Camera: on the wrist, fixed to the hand. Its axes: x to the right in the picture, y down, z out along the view.
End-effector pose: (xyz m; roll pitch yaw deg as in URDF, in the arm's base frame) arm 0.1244 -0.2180 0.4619 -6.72 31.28 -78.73
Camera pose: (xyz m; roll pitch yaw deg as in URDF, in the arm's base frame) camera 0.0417 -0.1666 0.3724 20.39 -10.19 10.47
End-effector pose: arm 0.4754 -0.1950 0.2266 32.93 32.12 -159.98
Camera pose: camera 0.5546 -0.1833 0.1213 30.04 -42.67 -96.72
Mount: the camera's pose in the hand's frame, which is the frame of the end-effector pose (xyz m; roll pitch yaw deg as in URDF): -0.0104 -0.0576 -0.1186 -11.90 -15.81 94.78
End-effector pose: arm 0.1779 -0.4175 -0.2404 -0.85 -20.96 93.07
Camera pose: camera 0.2354 -0.3820 -0.3541 -33.22 -12.26 -167.08
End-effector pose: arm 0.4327 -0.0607 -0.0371 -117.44 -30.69 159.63
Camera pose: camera 0.5191 -0.0088 0.0486 -121.96 61.72 134.65
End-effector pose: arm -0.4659 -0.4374 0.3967 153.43 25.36 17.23
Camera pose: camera -0.4730 -0.3301 0.4737 144.44 -11.64 -72.37
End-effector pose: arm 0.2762 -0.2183 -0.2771 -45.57 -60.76 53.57
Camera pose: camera 0.3955 -0.2672 -0.3066 -74.08 18.13 119.22
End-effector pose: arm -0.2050 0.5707 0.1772 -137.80 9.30 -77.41
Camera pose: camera -0.2389 0.5527 0.3038 145.79 55.27 170.33
